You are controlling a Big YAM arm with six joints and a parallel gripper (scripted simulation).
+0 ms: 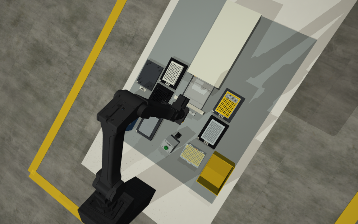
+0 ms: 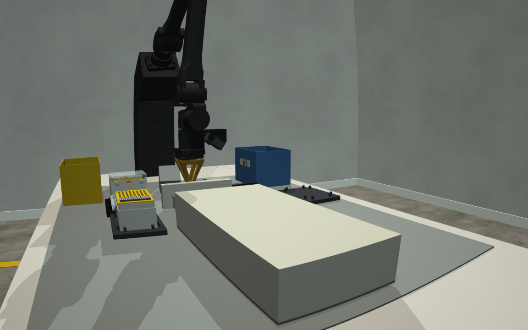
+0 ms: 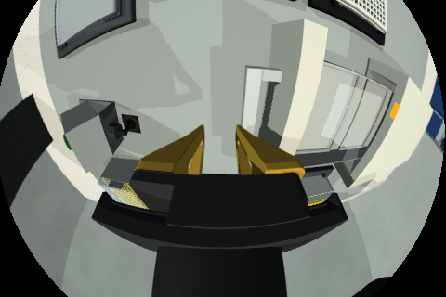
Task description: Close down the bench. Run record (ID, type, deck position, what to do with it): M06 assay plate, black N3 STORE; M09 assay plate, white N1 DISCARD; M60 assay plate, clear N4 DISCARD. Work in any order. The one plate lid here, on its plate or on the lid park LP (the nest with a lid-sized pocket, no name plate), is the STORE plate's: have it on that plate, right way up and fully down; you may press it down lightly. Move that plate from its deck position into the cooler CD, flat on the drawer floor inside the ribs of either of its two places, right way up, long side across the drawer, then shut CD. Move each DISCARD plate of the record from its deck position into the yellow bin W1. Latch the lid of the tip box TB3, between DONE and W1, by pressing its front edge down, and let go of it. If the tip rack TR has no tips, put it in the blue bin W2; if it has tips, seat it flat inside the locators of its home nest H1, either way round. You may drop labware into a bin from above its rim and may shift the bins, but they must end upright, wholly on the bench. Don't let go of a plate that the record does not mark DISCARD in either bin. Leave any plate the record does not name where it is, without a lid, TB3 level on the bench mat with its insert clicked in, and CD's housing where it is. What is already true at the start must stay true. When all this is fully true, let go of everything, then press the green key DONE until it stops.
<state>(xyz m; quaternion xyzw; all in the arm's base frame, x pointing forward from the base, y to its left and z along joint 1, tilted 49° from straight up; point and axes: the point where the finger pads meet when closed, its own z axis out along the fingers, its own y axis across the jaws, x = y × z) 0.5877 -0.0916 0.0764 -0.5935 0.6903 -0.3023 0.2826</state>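
Right now the clear plate lid is 140 mm behind my hand, 200 mm to the left of it and 40 mm below it. The rest, counted from my hand: cooler drawer: 180 mm ahead, 40 mm to the right, 40 mm below; black plate: 40 mm ahead, 190 mm to the left, 40 mm below; clear plate: 50 mm behind, 190 mm to the right, 40 mm below.
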